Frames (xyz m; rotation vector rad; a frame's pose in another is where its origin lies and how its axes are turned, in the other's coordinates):
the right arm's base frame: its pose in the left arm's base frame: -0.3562 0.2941 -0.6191 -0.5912 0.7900 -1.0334
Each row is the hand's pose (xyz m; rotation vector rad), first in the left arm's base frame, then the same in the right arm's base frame.
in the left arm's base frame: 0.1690 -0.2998 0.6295 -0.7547 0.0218 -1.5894
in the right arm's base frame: 0.3307 -0.9071 1.1204 0.3527 -0.3958 -0.7047
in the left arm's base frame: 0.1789 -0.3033 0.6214 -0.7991 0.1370 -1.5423
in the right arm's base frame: 0.3391 -0.8973 1.1234 0.2591 -0.3498 -0.6512
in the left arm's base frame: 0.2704 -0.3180 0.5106 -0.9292 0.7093 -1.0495
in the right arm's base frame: 0.4111 -0.7723 1.1305 -0.2099 -0.1708 -0.1744
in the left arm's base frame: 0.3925 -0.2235 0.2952 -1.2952 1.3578 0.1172
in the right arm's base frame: 0.4227 -0.5085 1.1078 -1.1977 -0.1085 0.5914
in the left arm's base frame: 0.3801 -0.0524 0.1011 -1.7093 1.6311 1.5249
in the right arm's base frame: 0.3194 -0.2996 0.9945 -2.3901 -0.1540 1.1487
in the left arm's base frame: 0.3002 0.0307 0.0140 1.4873 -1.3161 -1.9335
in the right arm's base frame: 0.2458 -0.2420 0.8843 2.6344 0.0476 -1.0515
